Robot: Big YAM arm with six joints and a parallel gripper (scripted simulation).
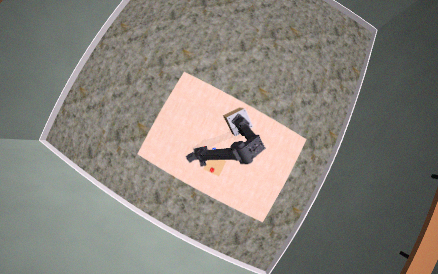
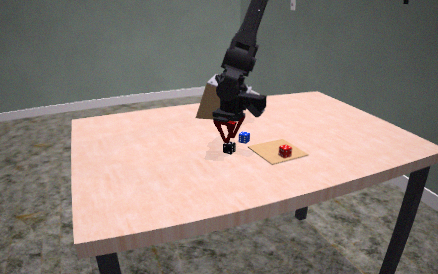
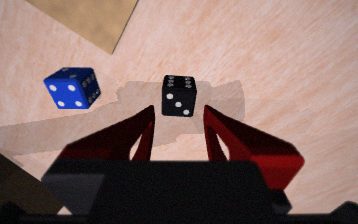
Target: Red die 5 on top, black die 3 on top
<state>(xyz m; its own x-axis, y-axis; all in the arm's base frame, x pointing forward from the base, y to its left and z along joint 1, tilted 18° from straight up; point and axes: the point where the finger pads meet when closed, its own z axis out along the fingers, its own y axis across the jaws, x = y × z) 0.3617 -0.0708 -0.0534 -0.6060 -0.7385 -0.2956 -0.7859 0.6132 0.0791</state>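
My hand is 30 mm above the black die. Also, from my hand: red die (70 mm ahead, 160 mm to the left, 30 mm below); then blue die (70 mm behind, 70 mm to the left, 30 mm below); then tan mat (20 mm ahead, 150 mm to the left, 50 mm below).
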